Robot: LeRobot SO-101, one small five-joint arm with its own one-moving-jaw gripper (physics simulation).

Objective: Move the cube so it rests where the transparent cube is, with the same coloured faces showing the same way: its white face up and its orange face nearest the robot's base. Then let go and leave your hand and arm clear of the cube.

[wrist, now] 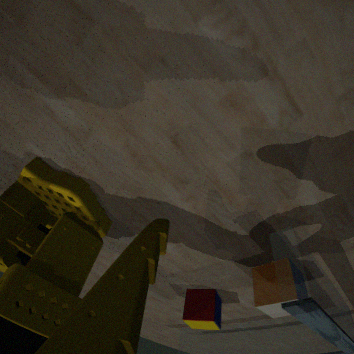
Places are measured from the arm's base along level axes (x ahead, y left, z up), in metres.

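Where they show: hand, its tool point: (167, 232); arm's base, origin of its link: (75, 217).
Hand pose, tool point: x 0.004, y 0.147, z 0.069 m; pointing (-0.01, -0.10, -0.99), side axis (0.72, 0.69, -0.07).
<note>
Things, the pixels of their top centre, and the offset from my tool point. "spot": a spot on its surface instead. Level surfaces: height alone.
- small solid cube, centre of its top: (201, 325) 0.136 m right, 0.191 m ahead, 0.029 m down
- transparent cube, centre of its top: (283, 309) 0.026 m right, 0.173 m ahead, 0.029 m down
- blue-grey bar, a spot on its surface: (320, 322) spot: 0.007 m left, 0.160 m ahead, 0.009 m down
- brown wood-grained table top, height of its surface: 0.069 m down
My gripper (161, 225) is fully open: one yellow notched jaw rises from the bottom, and the moving jaw is out of the picture. Nothing is held. A small solid cube (201, 305) lies to the right of the jaw and apart from it, low in the view. It shows a dark red face to the camera, a yellow face along the lower edge in the picture and a blue face at the right. The transparent cube (274, 283) is farther right, apart from the solid cube, with an orange face, a white face below it in the picture and a bluish side.
A blue-grey bar (320, 322) reaches from the lower right corner to the transparent cube. Yellow perforated arm parts (65, 195) fill the lower left. The brown wood-grained table top (175, 140) carries large dark shadows. Its edge shows at the bottom.
</note>
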